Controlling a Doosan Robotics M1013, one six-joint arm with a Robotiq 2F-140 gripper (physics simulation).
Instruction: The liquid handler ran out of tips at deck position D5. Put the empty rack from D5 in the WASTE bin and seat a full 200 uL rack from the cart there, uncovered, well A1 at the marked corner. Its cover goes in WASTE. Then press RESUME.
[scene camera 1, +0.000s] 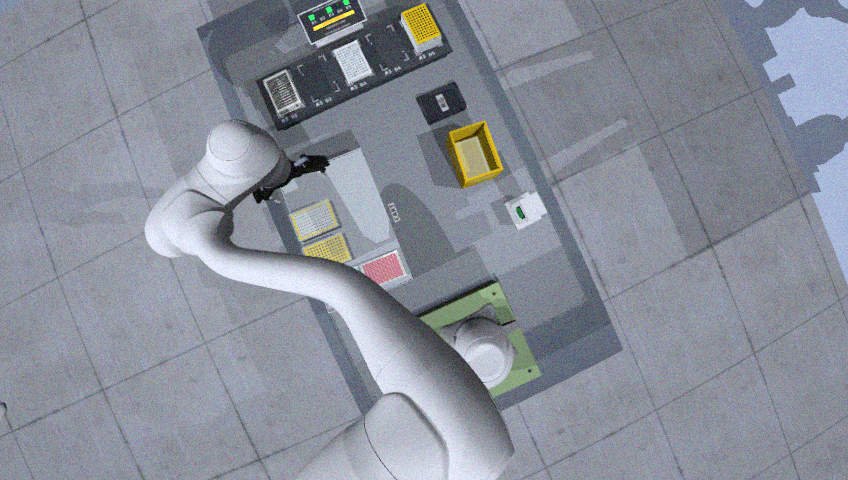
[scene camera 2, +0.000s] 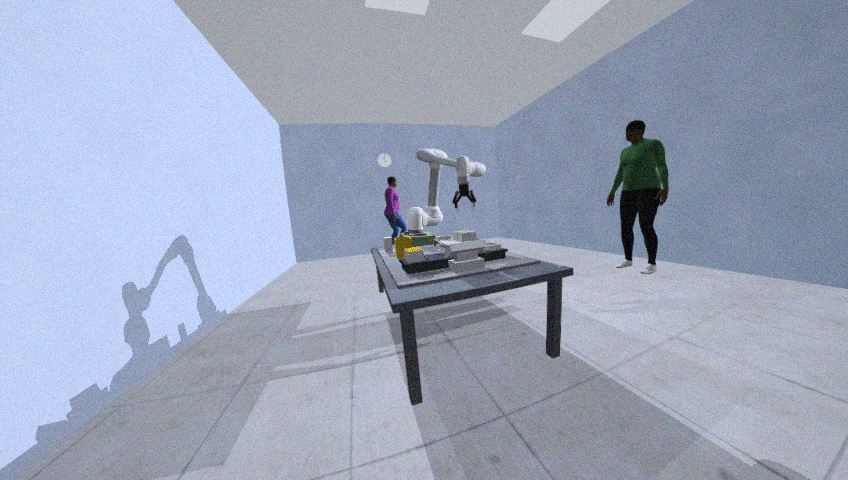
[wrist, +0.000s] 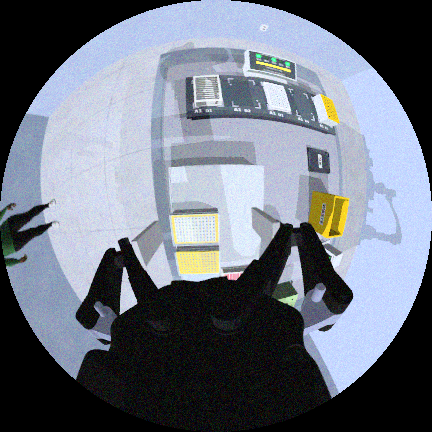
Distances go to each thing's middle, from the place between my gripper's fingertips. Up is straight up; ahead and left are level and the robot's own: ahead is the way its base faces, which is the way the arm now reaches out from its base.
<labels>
Right now my hand is 49 cm to the left of the yellow WASTE bin (scene camera 1: 480, 129), 22 cm above it and 10 cm past it. From my hand the other things lie so: white button box (scene camera 1: 525, 209): 57 cm to the right, 33 cm behind, 23 cm below.
</labels>
